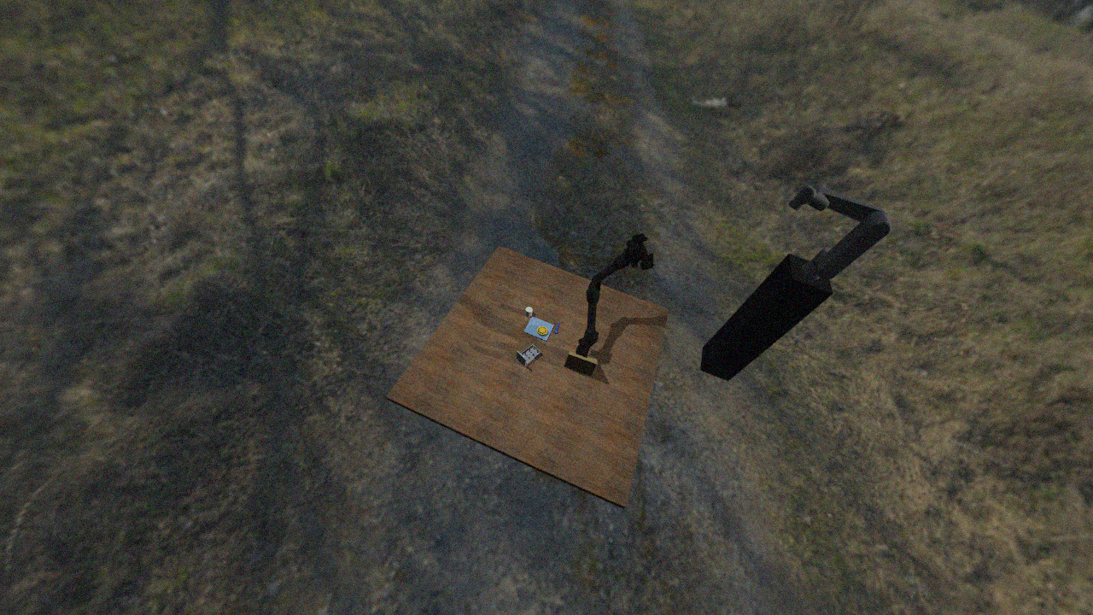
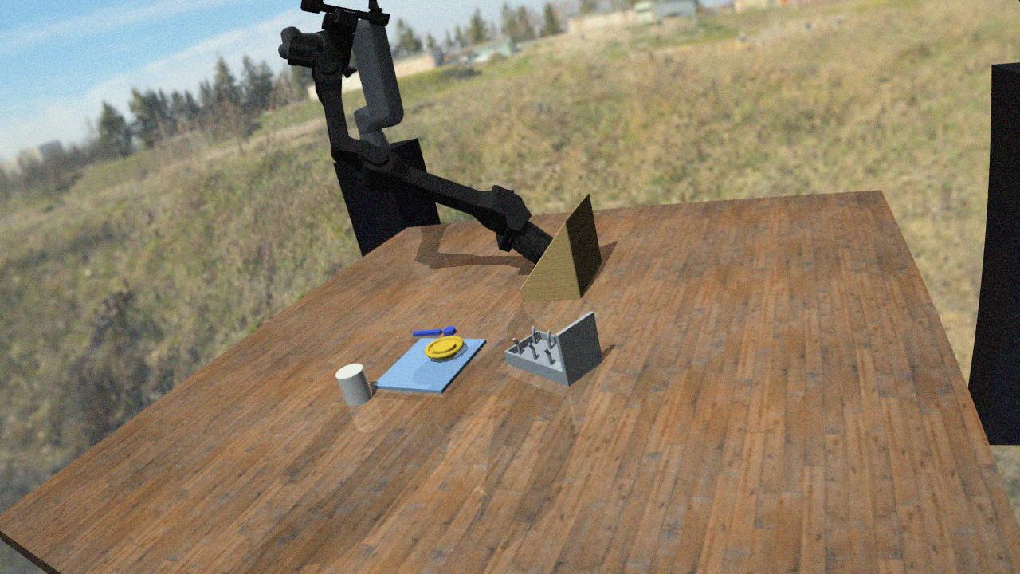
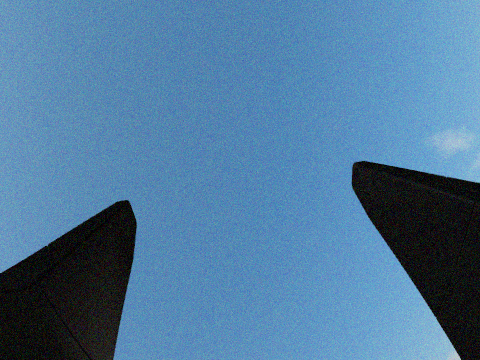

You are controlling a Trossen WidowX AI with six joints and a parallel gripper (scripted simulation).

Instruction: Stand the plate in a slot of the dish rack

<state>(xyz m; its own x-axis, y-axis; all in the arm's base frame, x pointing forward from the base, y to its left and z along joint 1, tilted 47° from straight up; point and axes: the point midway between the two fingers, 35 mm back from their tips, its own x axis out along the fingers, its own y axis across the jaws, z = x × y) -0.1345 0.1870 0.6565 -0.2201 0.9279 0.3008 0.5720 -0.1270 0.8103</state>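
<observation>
Right now the yellow plate is 670 mm below my gripper tip, 390 mm ahead of it and 260 mm to the left of it. Also, from my gripper tip: light blue mat 680 mm below, 410 mm ahead, 240 mm to the left; then cylinder cup 660 mm below, 520 mm ahead, 160 mm to the left; then blue spoon 680 mm below, 310 mm ahead, 190 mm to the left.
</observation>
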